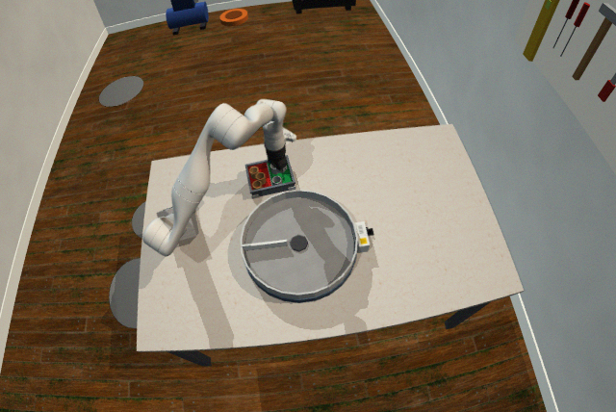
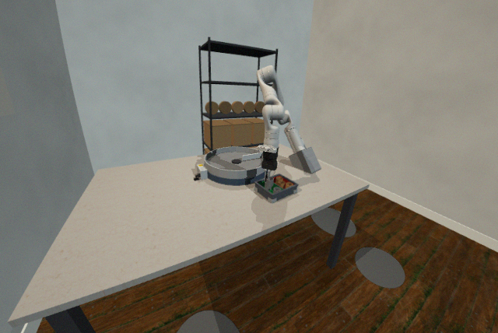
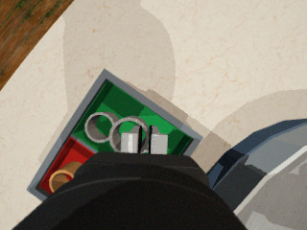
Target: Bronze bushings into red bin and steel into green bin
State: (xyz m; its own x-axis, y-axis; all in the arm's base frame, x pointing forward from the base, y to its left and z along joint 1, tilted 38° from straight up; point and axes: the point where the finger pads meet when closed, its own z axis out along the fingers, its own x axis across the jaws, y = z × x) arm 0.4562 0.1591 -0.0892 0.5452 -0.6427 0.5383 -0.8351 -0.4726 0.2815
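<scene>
Right now my hand is 7 cm above the bin, 6 cm past it and 1 cm to the right of it. The rest, counted from my hand: grey turntable (33 cm to the right, 4 cm below, 1 cm behind).
</scene>
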